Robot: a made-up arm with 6 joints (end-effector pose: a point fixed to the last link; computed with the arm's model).
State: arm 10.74 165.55 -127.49 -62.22 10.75 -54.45
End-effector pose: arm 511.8 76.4 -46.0 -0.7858 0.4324 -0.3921 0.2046
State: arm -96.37 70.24 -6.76 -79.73 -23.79 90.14
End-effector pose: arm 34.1 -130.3 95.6 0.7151 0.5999 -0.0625 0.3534
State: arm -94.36 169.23 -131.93 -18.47 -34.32 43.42
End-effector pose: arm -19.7 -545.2 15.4 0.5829 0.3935 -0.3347 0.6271
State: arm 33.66 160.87 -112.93 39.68 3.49 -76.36
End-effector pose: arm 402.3 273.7 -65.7 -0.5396 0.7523 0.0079 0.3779
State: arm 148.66 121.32 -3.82 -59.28 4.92 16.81
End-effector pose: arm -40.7 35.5 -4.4 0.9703 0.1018 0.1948 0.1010
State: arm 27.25 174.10 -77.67 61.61 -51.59 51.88
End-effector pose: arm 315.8 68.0 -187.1 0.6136 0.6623 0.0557 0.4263
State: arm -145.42 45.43 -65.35 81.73 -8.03 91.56
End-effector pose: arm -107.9 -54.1 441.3 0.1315 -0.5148 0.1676 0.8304
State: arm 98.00 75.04 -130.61 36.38 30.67 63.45
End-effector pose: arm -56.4 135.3 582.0 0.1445 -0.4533 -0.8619 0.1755
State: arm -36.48 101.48 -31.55 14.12 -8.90 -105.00
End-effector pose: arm 196.2 -150.8 64.2 -0.4337 0.8530 -0.2680 0.1119
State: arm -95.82 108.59 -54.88 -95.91 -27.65 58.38
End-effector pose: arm 23.7 -322.4 101.4 0.3736 0.8420 -0.2051 0.3307
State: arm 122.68 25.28 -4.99 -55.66 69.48 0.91
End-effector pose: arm 81.8 47.6 120.5 -0.8416 0.3044 -0.1744 0.4105
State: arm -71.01 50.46 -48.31 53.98 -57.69 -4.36
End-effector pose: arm -41.4 -136.2 395.9 0.4860 -0.0484 -0.4184 0.7658
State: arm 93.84 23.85 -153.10 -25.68 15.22 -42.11
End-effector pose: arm 42.3 -421.8 451.0 0.2678 0.0105 0.2381 0.9335
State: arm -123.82 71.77 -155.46 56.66 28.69 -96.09
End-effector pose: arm 54.1 -7.4 635.9 -0.0544 0.2481 -0.9565 0.1432
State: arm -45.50 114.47 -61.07 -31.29 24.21 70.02
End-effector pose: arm 203.4 -244.2 62.7 0.6843 0.6993 -0.1123 0.1733
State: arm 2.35 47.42 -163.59 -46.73 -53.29 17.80
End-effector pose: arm -356.3 56.7 479.7 -0.1583 -0.6011 -0.2643 0.7374
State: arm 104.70 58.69 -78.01 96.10 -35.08 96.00
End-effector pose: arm 27.5 169.9 450.6 -0.5579 -0.2194 -0.5491 0.5824
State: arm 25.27 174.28 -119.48 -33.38 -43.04 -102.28
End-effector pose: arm 434.3 255.7 -78.5 -0.7693 0.0589 -0.3905 0.5023
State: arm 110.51 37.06 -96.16 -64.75 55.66 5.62
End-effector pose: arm 101.4 -10.6 489.3 -0.3535 0.4452 0.2690 0.7775
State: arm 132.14 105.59 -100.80 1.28 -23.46 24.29
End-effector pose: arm -269.4 299.4 389.6 -0.4367 0.3297 0.8206 0.1649
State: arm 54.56 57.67 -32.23 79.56 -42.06 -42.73
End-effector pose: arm 162.1 89.2 253.0 0.0865 0.7519 0.2168 0.6166
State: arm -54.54 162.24 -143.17 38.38 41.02 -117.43
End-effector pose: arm 338.9 -389.9 19.0 -0.3234 0.8583 -0.2630 0.2993
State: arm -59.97 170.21 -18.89 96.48 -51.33 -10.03
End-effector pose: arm -62.6 -80.9 -55.3 -0.6800 -0.4173 0.4766 0.3691
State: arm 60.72 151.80 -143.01 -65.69 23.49 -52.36
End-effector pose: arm 303.2 449.8 153.9 -0.7707 0.1350 -0.4104 0.4684
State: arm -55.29 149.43 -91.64 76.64 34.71 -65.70
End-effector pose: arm 290.3 -300.1 -43.0 0.4287 0.8267 0.1644 0.3253
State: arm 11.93 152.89 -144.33 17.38 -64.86 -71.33
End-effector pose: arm 486.6 69.1 279.6 -0.0518 0.2817 -0.4499 0.8459
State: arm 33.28 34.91 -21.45 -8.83 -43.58 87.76
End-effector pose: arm 77.1 66.1 319.7 0.1456 0.4418 0.7580 0.4572
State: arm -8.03 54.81 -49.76 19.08 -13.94 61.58
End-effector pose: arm 186.4 -36.0 359.7 0.4542 0.4246 0.4409 0.6473
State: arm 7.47 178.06 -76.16 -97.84 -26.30 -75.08
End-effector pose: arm 219.6 82.7 -235.9 -0.9702 0.0103 0.1174 0.2118
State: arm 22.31 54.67 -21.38 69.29 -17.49 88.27
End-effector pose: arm 165.2 30.8 196.6 0.7869 0.2451 0.5529 0.1227
